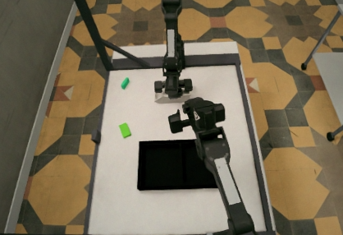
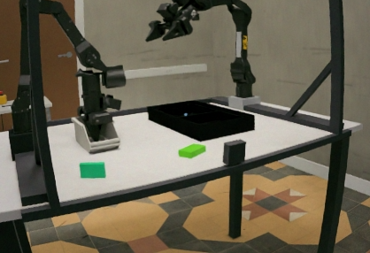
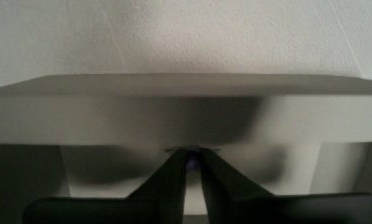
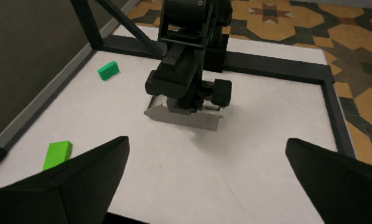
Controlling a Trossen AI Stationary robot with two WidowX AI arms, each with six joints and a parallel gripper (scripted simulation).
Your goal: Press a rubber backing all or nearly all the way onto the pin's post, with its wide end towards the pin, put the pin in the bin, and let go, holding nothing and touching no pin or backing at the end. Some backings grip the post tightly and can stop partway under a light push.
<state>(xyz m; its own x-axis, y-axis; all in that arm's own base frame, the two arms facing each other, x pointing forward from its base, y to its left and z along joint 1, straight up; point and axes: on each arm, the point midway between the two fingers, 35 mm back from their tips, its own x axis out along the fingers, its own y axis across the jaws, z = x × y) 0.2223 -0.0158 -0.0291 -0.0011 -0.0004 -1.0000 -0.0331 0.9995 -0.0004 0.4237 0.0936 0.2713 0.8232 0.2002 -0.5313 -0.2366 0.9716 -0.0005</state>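
Right now my left hand is 10 mm past the grey bin. From my left hand the other things lie so: white star-shaped pin: 30 mm below; black tray: 30 mm behind, 370 mm to the right, 20 mm below.
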